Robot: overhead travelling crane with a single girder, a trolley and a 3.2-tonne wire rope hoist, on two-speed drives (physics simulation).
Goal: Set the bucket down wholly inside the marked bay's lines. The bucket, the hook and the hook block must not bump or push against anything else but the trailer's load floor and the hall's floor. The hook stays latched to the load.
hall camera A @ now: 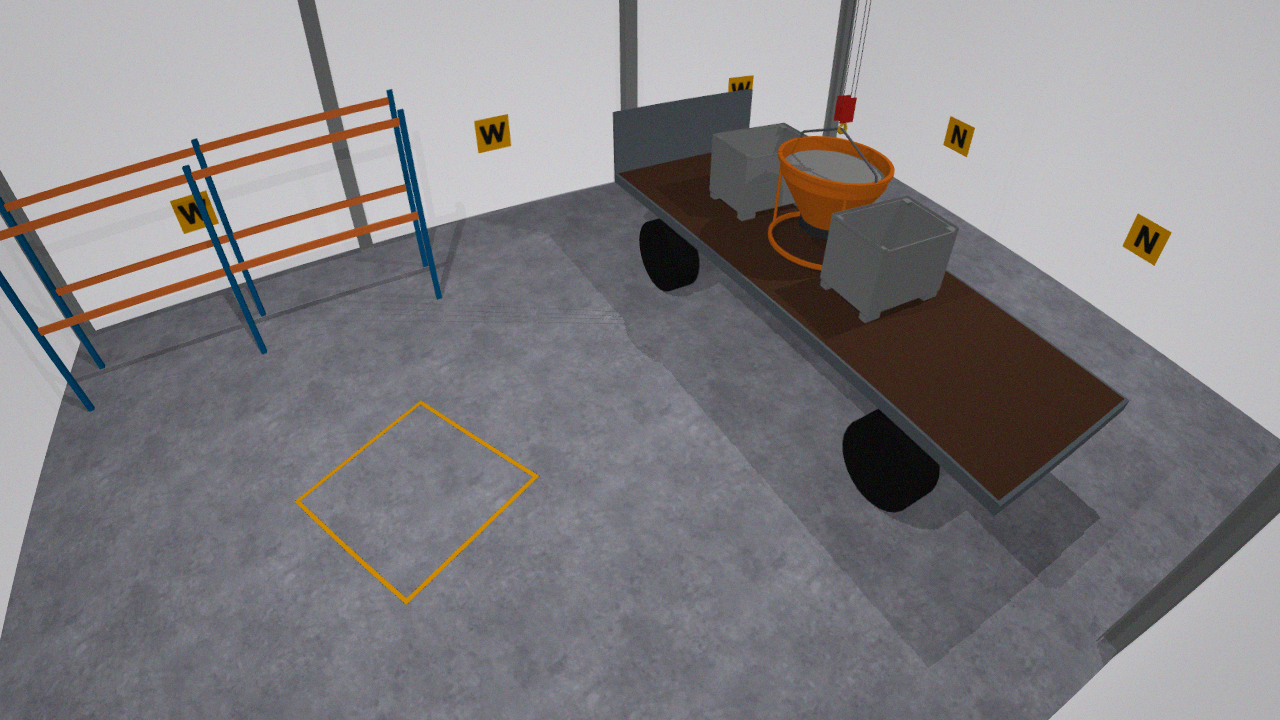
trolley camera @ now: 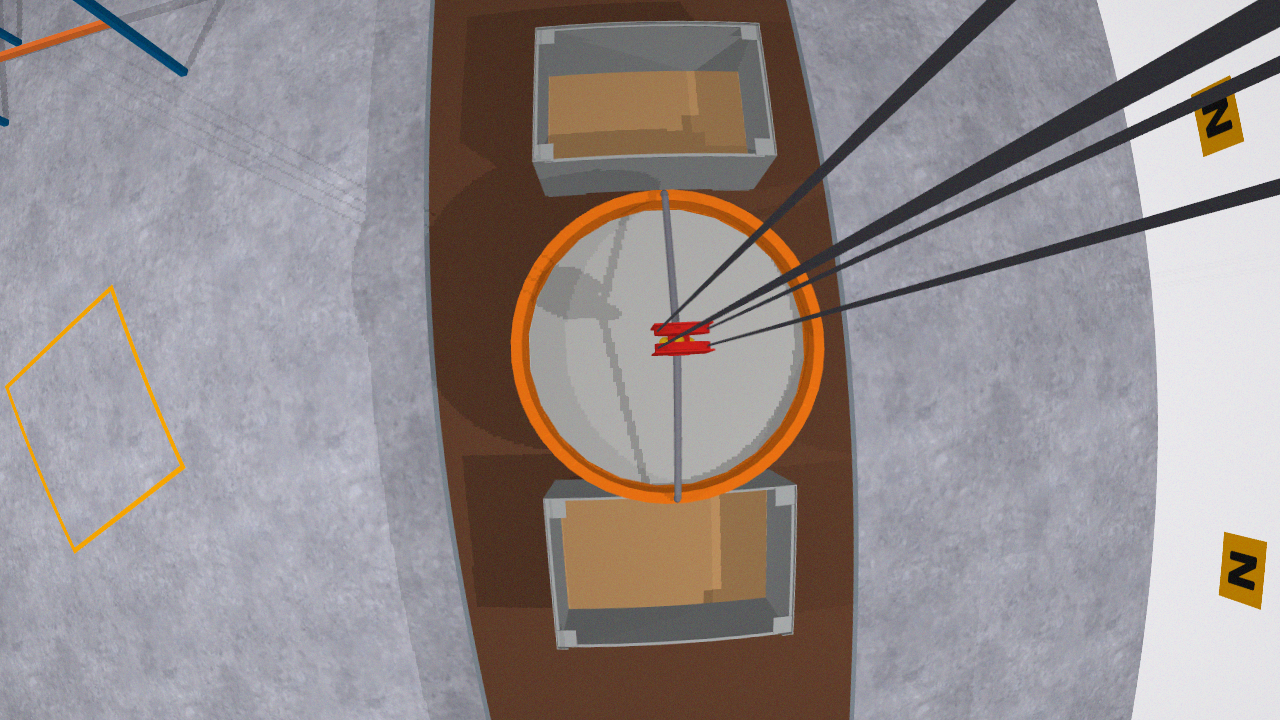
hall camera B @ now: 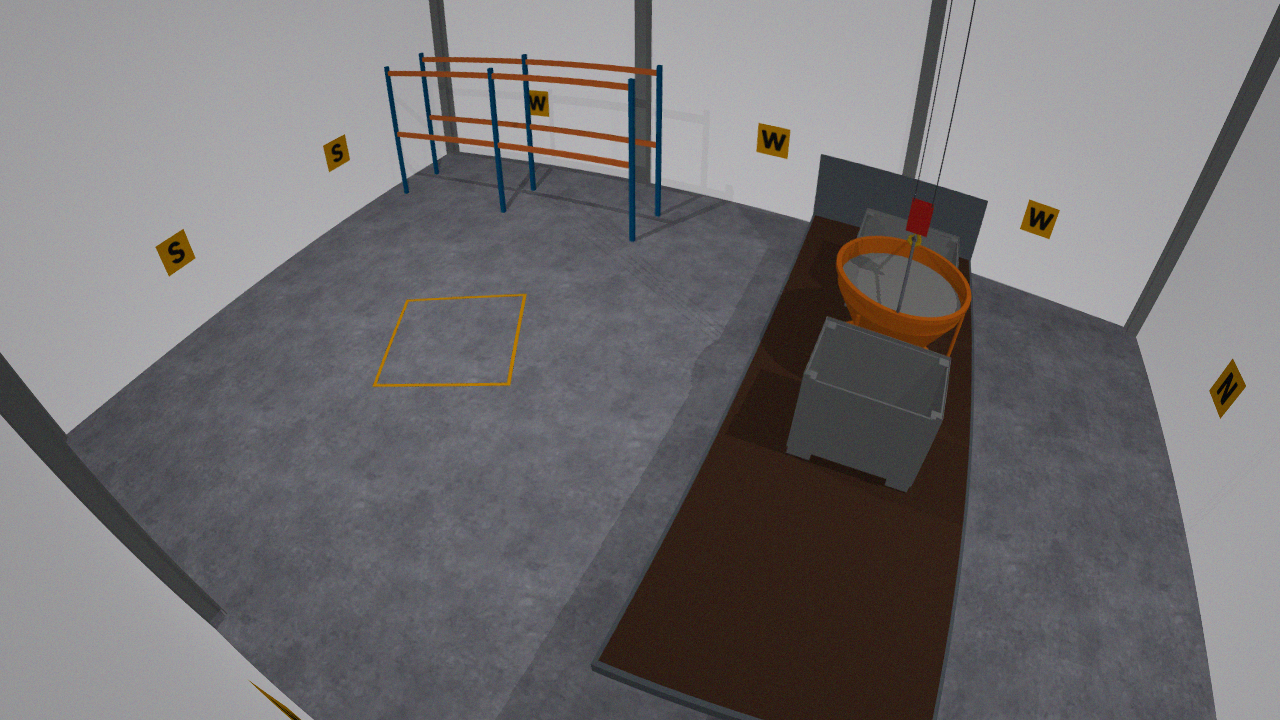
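Note:
The orange bucket [hall camera A: 832,201] [hall camera B: 895,327] [trolley camera: 520,345] stands upright at the trailer's load floor [hall camera A: 993,376] [hall camera B: 805,555] [trolley camera: 644,685], between two grey crates. Whether its base ring touches the floor or hangs just above is unclear. My hook [hall camera A: 841,129] [hall camera B: 913,240] [trolley camera: 677,339] is latched on the bucket's bail, below the red hook block [hall camera A: 844,109] [hall camera B: 920,216] [trolley camera: 682,349]. In the trolley view the block is over the bucket, slightly right of its middle. The yellow-lined bay [hall camera A: 358,452] [hall camera B: 441,385] [trolley camera: 147,377] is marked on the hall floor, away from the trailer.
The near crate [hall camera A: 886,259] [hall camera B: 859,429] [trolley camera: 680,624] and far crate [hall camera A: 735,170] [trolley camera: 653,46] stand close to the bucket on either side. A grey headboard [hall camera A: 680,134] [hall camera B: 850,192] rises at the trailer's far end. A blue-and-orange rack [hall camera A: 225,259] [hall camera B: 631,161] [trolley camera: 134,36] stands beyond the bay.

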